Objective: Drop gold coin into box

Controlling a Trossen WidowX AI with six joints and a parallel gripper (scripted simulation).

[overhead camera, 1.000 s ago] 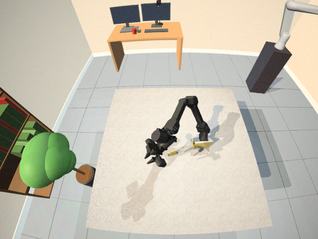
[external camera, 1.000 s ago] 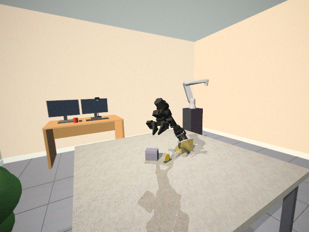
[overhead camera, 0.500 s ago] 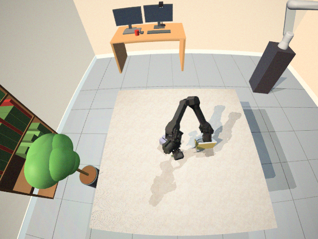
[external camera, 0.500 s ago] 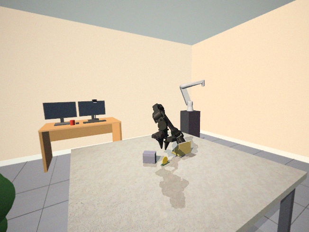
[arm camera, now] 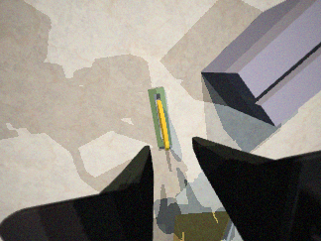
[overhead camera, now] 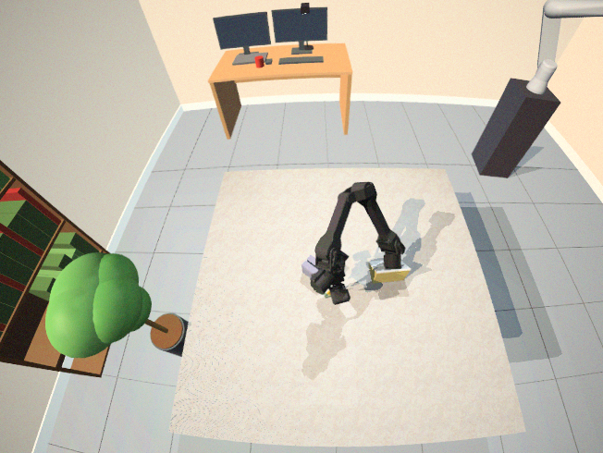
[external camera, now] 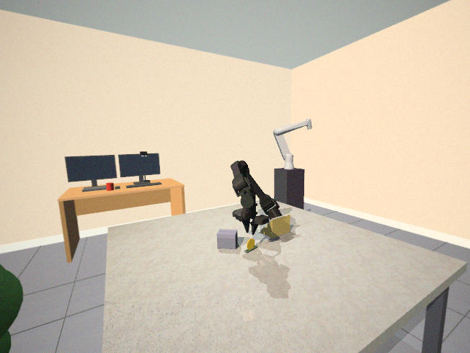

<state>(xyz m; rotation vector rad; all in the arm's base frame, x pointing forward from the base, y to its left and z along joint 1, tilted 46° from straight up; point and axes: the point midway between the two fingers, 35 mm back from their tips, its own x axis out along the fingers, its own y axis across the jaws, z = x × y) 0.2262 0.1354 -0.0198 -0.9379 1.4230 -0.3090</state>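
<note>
My gripper tip is now 50 mm above the gold coin.
</note>
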